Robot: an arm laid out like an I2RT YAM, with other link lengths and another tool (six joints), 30 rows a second.
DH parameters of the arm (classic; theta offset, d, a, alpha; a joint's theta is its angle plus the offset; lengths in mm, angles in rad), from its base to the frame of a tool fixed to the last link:
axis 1: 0 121.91 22.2 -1.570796
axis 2: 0 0 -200.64 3.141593
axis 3: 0.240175 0 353.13 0
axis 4: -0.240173 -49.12 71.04 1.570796
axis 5: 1.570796 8.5 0 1.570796
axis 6: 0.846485 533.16 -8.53 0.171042
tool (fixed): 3.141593 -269.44 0 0
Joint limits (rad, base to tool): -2.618..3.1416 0..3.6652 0..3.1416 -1.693..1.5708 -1.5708..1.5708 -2.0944..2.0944
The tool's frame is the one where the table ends.
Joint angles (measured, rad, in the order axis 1, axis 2, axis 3, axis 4, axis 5, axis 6), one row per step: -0.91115 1.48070 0.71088 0.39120 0.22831 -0.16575; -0.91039 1.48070 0.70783 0.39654 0.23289 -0.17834; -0.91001 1.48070 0.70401 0.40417 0.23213 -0.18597; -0.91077 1.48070 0.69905 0.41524 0.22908 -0.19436; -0.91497 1.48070 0.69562 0.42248 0.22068 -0.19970; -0.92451 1.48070 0.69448 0.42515 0.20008 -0.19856; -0.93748 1.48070 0.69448 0.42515 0.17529 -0.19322; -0.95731 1.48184 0.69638 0.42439 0.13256 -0.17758; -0.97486 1.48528 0.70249 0.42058 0.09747 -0.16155; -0.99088 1.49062 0.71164 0.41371 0.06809 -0.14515; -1.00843 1.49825 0.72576 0.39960 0.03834 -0.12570
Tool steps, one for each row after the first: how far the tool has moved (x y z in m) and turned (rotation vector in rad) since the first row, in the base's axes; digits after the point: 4 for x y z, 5 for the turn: -0.0012 -0.0003 -0.0006 -0.00756 0.01069 0.00102; -0.0012 0.0000 -0.0008 -0.01326 0.01466 0.00481; -0.0011 0.0001 -0.0008 -0.02060 0.01722 0.00980; -0.0014 -0.0003 -0.0009 -0.02387 0.01706 0.01528; -0.0011 -0.0011 -0.0009 -0.02036 0.00922 0.02455; -0.0015 -0.0024 -0.0009 -0.01318 -0.00252 0.03283; -0.0005 -0.0039 -0.0002 0.00173 -0.02826 0.04733; 0.0000 -0.0060 0.0009 0.01627 -0.05146 0.05677; 0.0000 -0.0086 0.0018 0.03152 -0.07232 0.06216; -0.0005 -0.0118 0.0025 0.05211 -0.09363 0.06492
